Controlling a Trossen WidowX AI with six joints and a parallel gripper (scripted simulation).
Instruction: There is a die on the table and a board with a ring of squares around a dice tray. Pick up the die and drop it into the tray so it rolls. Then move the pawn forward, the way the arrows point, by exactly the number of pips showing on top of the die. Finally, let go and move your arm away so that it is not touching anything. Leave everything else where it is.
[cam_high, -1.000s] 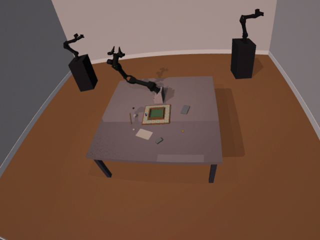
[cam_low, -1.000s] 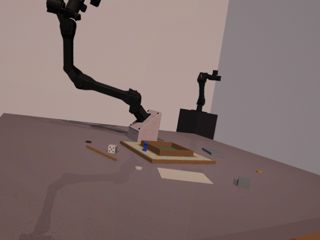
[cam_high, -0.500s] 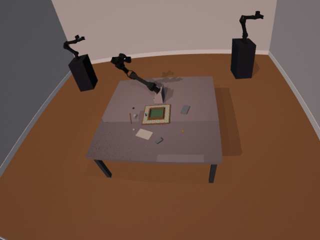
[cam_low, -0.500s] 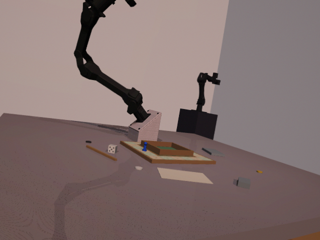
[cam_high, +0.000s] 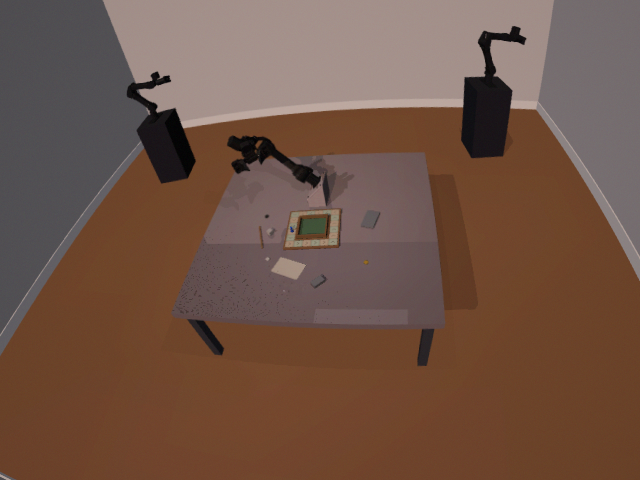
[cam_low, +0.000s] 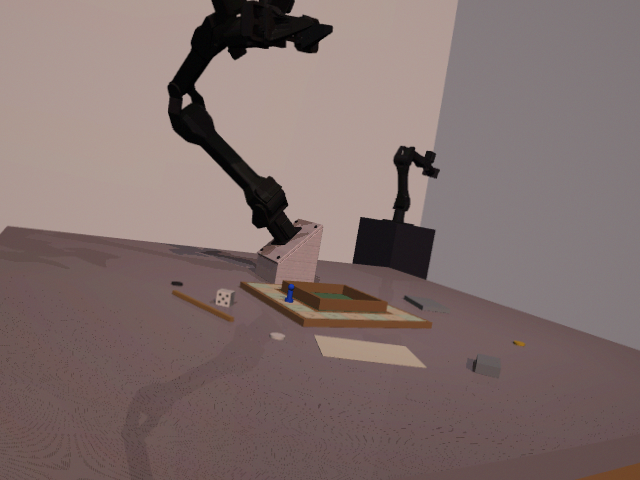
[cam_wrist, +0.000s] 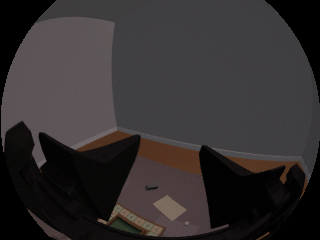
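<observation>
Now: gripper tip 8 cm past the white die, 5 cm to the left of it and 48 cm above it. Round my gripper tip: blue pawn: 7 cm behind, 7 cm to the left, 46 cm below; white disc: 10 cm ahead, 5 cm to the right, 49 cm below; wooden stick: 6 cm behind, 11 cm to the right, 49 cm below.
</observation>
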